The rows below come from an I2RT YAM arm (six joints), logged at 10 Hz.
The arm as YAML. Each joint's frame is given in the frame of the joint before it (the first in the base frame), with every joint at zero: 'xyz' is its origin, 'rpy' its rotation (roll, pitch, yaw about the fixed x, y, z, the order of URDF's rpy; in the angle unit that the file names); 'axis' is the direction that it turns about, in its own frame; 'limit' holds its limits. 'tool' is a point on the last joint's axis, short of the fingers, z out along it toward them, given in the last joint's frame.
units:
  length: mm
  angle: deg
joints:
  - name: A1
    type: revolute
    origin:
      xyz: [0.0, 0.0, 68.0]
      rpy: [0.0, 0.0, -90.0]
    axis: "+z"
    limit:
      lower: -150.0
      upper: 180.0
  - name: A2
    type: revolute
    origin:
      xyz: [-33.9, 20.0, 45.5]
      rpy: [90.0, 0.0, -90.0]
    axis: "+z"
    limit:
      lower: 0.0
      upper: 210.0
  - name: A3
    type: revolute
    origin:
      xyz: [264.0, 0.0, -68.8]
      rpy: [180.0, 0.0, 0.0]
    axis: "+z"
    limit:
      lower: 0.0
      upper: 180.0
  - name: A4
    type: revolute
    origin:
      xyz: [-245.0, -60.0, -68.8]
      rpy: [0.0, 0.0, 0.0]
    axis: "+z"
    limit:
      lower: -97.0
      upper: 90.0
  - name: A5
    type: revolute
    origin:
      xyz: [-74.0, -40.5, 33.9]
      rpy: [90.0, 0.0, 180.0]
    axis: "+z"
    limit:
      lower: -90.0
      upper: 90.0
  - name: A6
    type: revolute
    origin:
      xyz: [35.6, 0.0, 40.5]
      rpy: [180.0, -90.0, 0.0]
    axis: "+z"
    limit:
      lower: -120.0
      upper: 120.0
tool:
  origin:
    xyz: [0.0, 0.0, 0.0]
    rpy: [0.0, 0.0, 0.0]
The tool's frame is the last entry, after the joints.
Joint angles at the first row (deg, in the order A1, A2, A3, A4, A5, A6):
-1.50 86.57 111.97 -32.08 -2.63 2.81
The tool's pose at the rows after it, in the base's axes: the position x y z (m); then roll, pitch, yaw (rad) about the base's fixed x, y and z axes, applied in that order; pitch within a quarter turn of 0, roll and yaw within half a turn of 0:
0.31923 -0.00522 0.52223 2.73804 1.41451 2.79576
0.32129 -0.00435 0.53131 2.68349 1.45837 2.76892
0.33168 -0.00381 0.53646 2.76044 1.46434 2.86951
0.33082 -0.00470 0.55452 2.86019 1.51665 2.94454
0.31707 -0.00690 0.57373 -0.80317 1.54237 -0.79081
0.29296 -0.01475 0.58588 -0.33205 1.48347 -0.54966
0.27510 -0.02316 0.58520 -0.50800 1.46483 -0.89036
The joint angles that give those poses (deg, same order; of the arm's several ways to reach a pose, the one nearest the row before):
-1.49 89.20 114.95 -34.01 -5.00 2.82
-1.49 90.35 117.41 -32.87 -6.50 2.20
-1.49 93.68 122.41 -34.44 -7.82 1.50
-1.49 96.41 129.62 -36.21 -6.34 0.53
-1.50 96.16 133.24 -35.95 -2.21 -1.13
-1.58 92.22 130.71 -33.67 10.78 -2.54
-2.37 88.17 125.87 -32.08 19.32 -4.83

